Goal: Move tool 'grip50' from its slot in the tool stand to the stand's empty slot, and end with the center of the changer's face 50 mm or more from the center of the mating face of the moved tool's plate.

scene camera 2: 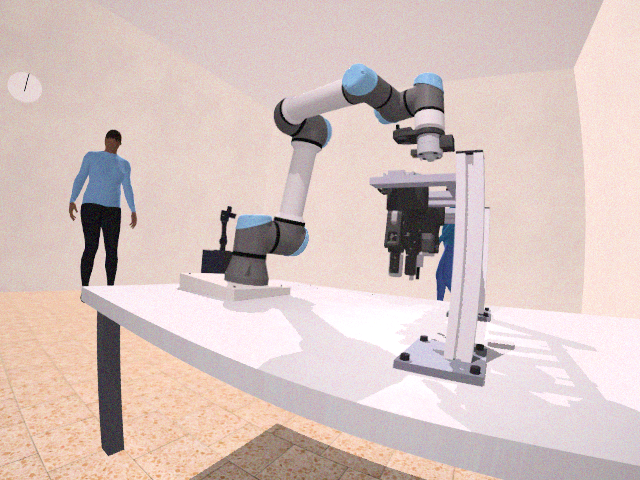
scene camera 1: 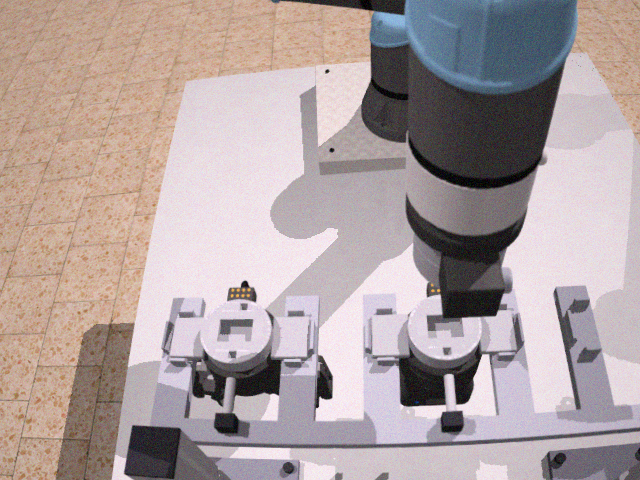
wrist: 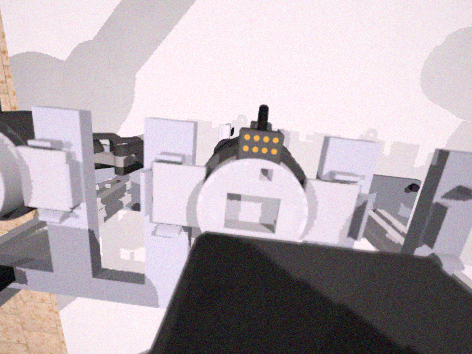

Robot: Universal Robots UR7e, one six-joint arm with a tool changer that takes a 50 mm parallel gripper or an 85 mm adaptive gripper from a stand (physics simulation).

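Where they show: hand at its tool point: [scene camera 2: 429,156]; arm's base at its link origin: [scene camera 2: 246,281] [scene camera 1: 402,113].
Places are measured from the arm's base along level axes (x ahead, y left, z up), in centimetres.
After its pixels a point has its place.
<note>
The arm's bare changer face [scene camera 2: 430,156] @[z 36.1, x 57.1, y -14.2 cm] points down and carries no tool. It hangs with a clear gap above the stand's forks. The compact tool in the middle slot, which looks like grip50 [scene camera 1: 421,336] @[z 26.4, x 57.4, y -15.0 cm] [wrist: 240,180] @[z 26.4, x 55.0, y -13.3 cm], sits with its plate level between two fork arms. Its round mating face is uncovered beneath the changer. The camera block hides part of it in the wrist view, and its fingers cannot be made out. The empty slot's fork arm [scene camera 1: 594,382] @[z 24.6, x 64.8, y -1.6 cm] [wrist: 440,220] @[z 25.4, x 58.9, y -1.7 cm] stands to the right of this tool; the rest of that slot is outside scene camera 1.
The wider adaptive gripper [scene camera 1: 258,333] [scene camera 2: 408,198] sits in the left slot. The tool stand [scene camera 1: 330,431] @[z 24.6, x 63.1, y -24.0 cm] [scene camera 2: 465,258] @[z 12.3, x 62.7, y -38.8 cm] has tall posts and a rear rail. Black-tipped pins rise behind both docked tools. A dark block [scene camera 1: 471,297] @[z 40.5, x 62.6, y -14.3 cm] [wrist: 300,300] sticks out beside the changer.
</note>
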